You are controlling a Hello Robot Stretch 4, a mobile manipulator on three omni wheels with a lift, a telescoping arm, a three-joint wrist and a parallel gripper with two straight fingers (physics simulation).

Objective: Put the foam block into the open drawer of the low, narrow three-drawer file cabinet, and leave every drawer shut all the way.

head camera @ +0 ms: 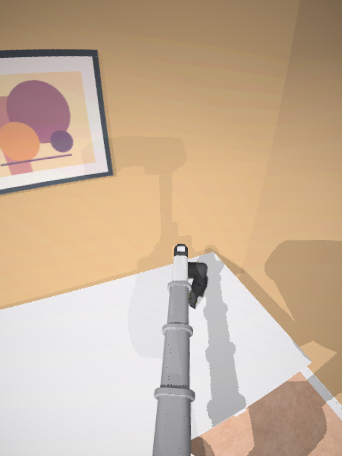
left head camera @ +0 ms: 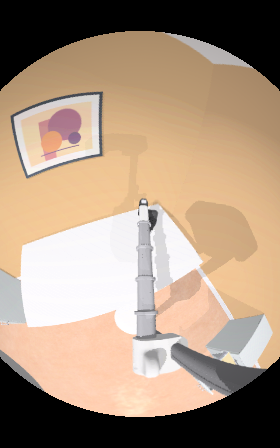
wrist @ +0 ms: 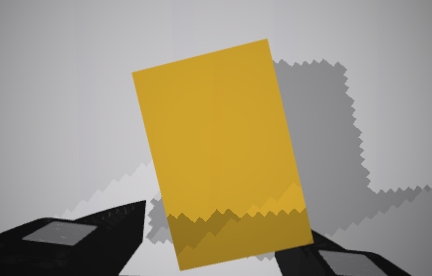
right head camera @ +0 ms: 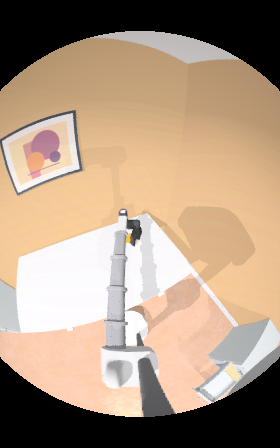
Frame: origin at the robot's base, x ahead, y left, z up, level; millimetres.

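Seen in the pictures: gripper, fingertip midpoint: (head camera: 196,302) (wrist: 210,227) (right head camera: 135,242); robot's base at its link origin: (left head camera: 133,315) (right head camera: 128,326).
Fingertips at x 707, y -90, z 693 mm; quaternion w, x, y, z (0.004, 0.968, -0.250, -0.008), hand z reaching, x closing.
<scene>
Offsets run from my fingertips to a thing's top centre. "*": to the spot under its first point. Level surfaces: height alone.
The yellow foam block @[27 mm ahead, 40 mm left, 44 mm up] (wrist: 220,140) (right head camera: 129,239) is on the white table top @[0 mm up] (head camera: 75,360) (left head camera: 65,285) (right head camera: 55,285). In the wrist view it is turned slightly, and its lower right corner covers part of the right fingertip. My gripper (wrist: 210,227) (head camera: 194,301) (right head camera: 134,242) is open, with one black finger on each side of the block's near end. The left finger stands apart from the block. A grey cabinet @[* 1196 mm back, 1017 mm right, 285 mm down] (left head camera: 237,336) (right head camera: 240,340) stands at the lower right. Its open drawer (right head camera: 216,385) shows a pale yellow patch inside. Its other drawers are hidden.
My extended arm (head camera: 176,357) (left head camera: 145,265) (right head camera: 117,272) reaches over the table. Walls stand behind and to the right of the table. Another grey piece of furniture @[* 907 mm back, 1720 mm left, 440 mm down] (left head camera: 9,297) (right head camera: 7,310) shows at the left edge. A round white object (left head camera: 125,320) (right head camera: 136,322) is beside the arm's base.
</scene>
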